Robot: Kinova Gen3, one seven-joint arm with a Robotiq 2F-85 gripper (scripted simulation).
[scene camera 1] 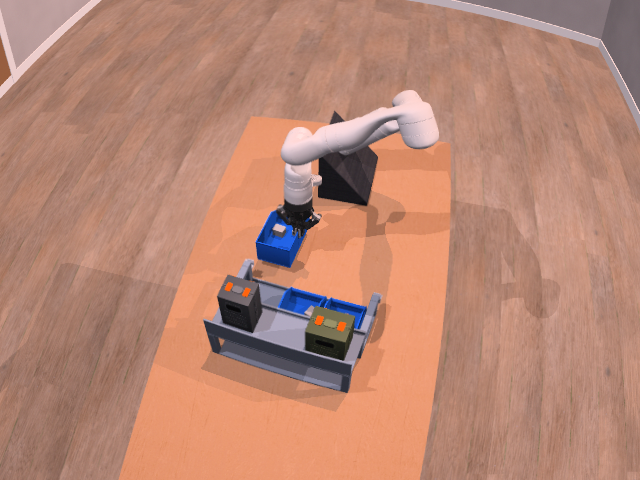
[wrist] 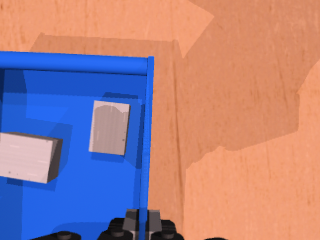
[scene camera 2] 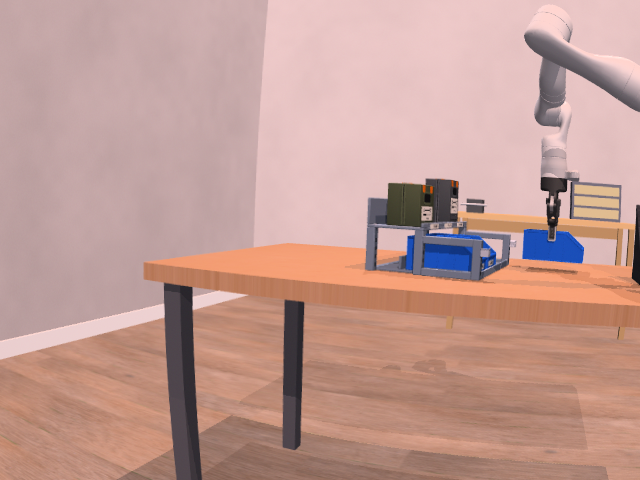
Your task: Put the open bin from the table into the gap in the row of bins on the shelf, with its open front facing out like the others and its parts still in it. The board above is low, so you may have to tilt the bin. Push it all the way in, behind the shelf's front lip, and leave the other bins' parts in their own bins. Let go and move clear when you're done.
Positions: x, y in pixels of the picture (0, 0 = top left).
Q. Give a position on an olive box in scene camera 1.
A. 328, 333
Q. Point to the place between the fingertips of my gripper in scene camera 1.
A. At 298, 235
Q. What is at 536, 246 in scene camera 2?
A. A blue bin.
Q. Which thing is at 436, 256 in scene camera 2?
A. A blue bin.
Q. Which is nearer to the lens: the blue bin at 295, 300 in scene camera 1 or the grey shelf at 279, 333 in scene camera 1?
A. The grey shelf.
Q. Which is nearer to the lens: the blue bin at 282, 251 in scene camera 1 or the grey shelf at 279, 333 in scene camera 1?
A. The grey shelf.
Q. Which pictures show the grey shelf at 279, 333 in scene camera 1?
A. Scene camera 1 and scene camera 2 only.
